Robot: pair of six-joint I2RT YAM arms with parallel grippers.
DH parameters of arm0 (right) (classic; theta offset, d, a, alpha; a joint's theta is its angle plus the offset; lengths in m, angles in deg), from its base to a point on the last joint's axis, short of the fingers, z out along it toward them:
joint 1: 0 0.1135 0.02 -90
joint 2: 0 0 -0.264 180
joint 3: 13.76 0 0.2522 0
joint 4: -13.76 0 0.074 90
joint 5: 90 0 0 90
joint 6: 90 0.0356 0 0
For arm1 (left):
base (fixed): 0 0 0 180
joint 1: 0 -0.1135 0.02 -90
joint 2: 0 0 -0.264 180
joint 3: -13.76 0 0.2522 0
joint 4: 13.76 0 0.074 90
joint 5: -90 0 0 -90
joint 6: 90 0.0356 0 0
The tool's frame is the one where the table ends.
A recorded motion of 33 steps. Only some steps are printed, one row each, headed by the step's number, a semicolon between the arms.
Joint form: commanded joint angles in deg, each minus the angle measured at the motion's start. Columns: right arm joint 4, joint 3, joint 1, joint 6, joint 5, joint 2; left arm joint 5, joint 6, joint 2, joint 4, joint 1, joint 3.
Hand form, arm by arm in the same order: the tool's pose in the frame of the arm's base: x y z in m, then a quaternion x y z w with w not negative. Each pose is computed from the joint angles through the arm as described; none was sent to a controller.
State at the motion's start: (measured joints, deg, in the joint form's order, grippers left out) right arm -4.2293 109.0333 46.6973 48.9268 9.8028 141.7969; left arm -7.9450 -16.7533 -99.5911 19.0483 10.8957 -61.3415
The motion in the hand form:
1: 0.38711 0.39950 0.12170 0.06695 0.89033 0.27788 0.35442; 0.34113 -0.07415 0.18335 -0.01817 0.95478 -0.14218 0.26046
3: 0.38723 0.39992 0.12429 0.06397 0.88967 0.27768 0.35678; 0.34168 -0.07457 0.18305 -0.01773 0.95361 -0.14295 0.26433
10: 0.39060 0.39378 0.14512 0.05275 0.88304 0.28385 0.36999; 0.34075 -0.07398 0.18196 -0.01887 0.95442 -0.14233 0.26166
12: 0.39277 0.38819 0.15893 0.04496 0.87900 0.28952 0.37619; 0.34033 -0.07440 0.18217 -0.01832 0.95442 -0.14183 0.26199
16: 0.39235 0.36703 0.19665 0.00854 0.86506 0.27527 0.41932; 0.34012 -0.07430 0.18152 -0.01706 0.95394 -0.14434 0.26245
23: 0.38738 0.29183 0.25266 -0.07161 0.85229 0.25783 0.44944; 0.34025 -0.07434 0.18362 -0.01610 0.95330 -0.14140 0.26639
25: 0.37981 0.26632 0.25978 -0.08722 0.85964 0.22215 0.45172; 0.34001 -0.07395 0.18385 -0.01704 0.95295 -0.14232 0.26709
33: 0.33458 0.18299 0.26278 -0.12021 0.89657 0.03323 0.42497; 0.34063 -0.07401 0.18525 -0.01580 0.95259 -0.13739 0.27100
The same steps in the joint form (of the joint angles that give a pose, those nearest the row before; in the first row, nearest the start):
1: 0.27 1.02 -0.14 1.13 0.43 1.45; -1.15 0.49 1.42 0.29 0.44 0.39
3: 0.09 1.26 -0.12 0.73 0.49 1.29; -1.12 0.46 1.37 -0.39 0.50 0.53
10: -0.05 0.86 -0.85 -1.30 -0.11 -1.21; -1.12 0.42 1.41 -0.24 0.43 0.76
12: -0.17 0.37 -1.47 -2.56 -0.98 -3.02; -1.03 0.42 1.51 -0.24 0.52 0.82
16: 0.90 -3.73 -2.98 -9.56 -0.27 -9.58; -1.35 0.50 1.52 -0.57 0.48 1.04
23: 0.73 -16.16 -9.54 -22.72 -7.58 -24.81; -0.94 0.67 1.77 -0.53 0.52 0.89
25: -1.59 -20.49 -11.44 -26.92 -6.95 -29.48; -1.02 0.58 1.88 -0.63 0.46 0.99
33: -13.40 -35.70 -16.76 -40.52 3.86 -45.16; -0.40 0.85 1.95 -0.65 0.51 0.80

